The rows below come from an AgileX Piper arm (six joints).
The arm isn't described. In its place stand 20 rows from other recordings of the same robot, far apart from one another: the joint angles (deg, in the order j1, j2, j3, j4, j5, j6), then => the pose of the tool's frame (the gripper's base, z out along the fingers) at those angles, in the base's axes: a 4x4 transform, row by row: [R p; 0 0 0 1], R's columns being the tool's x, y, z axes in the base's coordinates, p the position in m.
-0.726, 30.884, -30.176, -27.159, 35.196, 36.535 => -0.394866 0.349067 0.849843 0.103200; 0.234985 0.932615 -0.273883 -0.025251; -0.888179 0.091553 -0.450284 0.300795; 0 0 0 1
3.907, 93.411, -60.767, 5.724, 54.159, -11.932 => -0.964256 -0.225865 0.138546 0.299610; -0.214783 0.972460 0.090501 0.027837; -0.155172 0.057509 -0.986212 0.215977; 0 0 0 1
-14.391, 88.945, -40.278, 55.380, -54.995, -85.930 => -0.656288 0.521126 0.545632 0.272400; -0.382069 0.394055 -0.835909 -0.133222; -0.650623 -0.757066 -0.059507 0.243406; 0 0 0 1
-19.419, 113.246, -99.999, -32.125, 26.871, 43.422 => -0.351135 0.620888 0.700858 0.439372; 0.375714 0.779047 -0.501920 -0.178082; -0.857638 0.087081 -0.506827 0.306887; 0 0 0 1
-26.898, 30.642, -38.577, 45.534, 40.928, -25.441 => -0.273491 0.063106 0.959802 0.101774; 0.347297 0.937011 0.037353 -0.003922; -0.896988 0.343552 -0.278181 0.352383; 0 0 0 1
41.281, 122.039, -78.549, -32.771, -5.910, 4.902 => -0.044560 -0.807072 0.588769 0.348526; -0.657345 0.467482 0.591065 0.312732; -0.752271 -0.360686 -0.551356 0.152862; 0 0 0 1
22.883, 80.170, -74.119, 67.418, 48.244, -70.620 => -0.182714 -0.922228 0.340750 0.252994; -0.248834 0.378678 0.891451 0.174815; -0.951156 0.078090 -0.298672 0.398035; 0 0 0 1
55.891, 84.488, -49.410, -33.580, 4.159, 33.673 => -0.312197 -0.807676 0.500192 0.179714; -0.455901 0.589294 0.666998 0.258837; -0.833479 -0.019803 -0.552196 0.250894; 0 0 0 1
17.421, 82.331, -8.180, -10.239, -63.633, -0.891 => -0.054812 -0.454030 0.889299 0.186222; -0.115967 0.887505 0.445966 0.073623; -0.991740 -0.078685 -0.101298 0.172297; 0 0 0 1
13.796, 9.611, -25.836, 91.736, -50.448, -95.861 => 0.287258 0.571787 0.768468 0.025061; 0.034641 0.795555 -0.604890 -0.066063; -0.957227 0.200381 0.208722 0.338475; 0 0 0 1
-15.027, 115.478, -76.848, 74.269, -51.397, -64.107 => -0.223547 0.879550 0.420021 0.402610; 0.079014 0.445862 -0.891608 -0.178958; -0.971485 -0.166129 -0.169168 0.225351; 0 0 0 1
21.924, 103.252, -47.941, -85.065, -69.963, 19.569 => 0.375664 -0.922491 -0.088810 0.251079; -0.164455 -0.160664 0.973212 0.192870; -0.912048 -0.350996 -0.212064 0.190803; 0 0 0 1
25.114, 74.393, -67.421, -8.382, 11.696, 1.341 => -0.162993 -0.420738 0.892420 0.273689; -0.208436 0.898784 0.385670 0.125317; -0.964359 -0.123151 -0.234192 0.397394; 0 0 0 1
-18.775, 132.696, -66.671, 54.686, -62.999, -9.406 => 0.165423 0.901097 0.400823 0.377859; 0.230012 0.359964 -0.904169 -0.198330; -0.959025 0.241764 -0.147717 0.082203; 0 0 0 1
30.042, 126.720, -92.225, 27.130, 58.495, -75.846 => 0.008823 -0.992199 -0.124350 0.359942; -0.924462 -0.055496 0.377214 0.249035; -0.381172 0.111628 -0.917740 0.138425; 0 0 0 1
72.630, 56.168, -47.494, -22.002, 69.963, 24.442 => -0.517929 -0.744478 0.421310 0.076102; -0.762142 0.625252 0.167930 0.136005; -0.388445 -0.234122 -0.891234 0.303837; 0 0 0 1
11.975, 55.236, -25.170, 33.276, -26.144, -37.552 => -0.050996 0.028856 0.998282 0.195654; -0.132530 0.990547 -0.035403 0.019009; -0.989866 -0.134108 -0.046690 0.286431; 0 0 0 1
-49.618, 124.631, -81.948, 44.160, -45.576, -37.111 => -0.066585 0.980891 0.182809 0.278467; 0.010414 0.183889 -0.982892 -0.397290; -0.997726 -0.063542 -0.022460 0.195483; 0 0 0 1
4.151, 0.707, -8.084, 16.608, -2.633, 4.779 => 0.217011 -0.149049 0.964723 0.046210; 0.381073 0.922795 0.056851 0.002156; -0.898716 0.355293 0.257055 0.263695; 0 0 0 1
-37.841, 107.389, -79.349, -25.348, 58.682, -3.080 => -0.923916 0.372967 -0.085294 0.277007; 0.374859 0.837841 -0.396866 -0.257331; -0.076556 -0.398644 -0.913905 0.219868; 0 0 0 1
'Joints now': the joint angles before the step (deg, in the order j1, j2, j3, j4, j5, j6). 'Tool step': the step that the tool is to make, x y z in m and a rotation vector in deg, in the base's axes. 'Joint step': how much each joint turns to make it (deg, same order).
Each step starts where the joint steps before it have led.
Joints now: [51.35 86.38 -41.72 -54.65 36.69 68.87]
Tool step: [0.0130 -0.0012 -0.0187 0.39 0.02 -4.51]
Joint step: [-2.05 4.59 0.00 -5.02 -1.25 8.49]
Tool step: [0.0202 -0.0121 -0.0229 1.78 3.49 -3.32]
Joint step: [-6.06 4.60 -0.02 -0.46 -5.72 1.25]
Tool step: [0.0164 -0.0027 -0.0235 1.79 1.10 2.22]
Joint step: [-3.87 5.18 -0.12 -8.68 -7.23 5.79]
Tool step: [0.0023 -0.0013 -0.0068 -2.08 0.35 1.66]
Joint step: [-0.39 1.47 -0.03 -2.10 0.00 -0.41]
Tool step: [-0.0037 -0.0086 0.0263 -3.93 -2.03 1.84]
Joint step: [0.01 -5.47 0.01 6.72 4.60 -11.89]
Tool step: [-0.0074 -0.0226 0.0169 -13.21 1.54 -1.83]
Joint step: [-0.01 -3.49 0.00 6.27 13.50 -13.32]
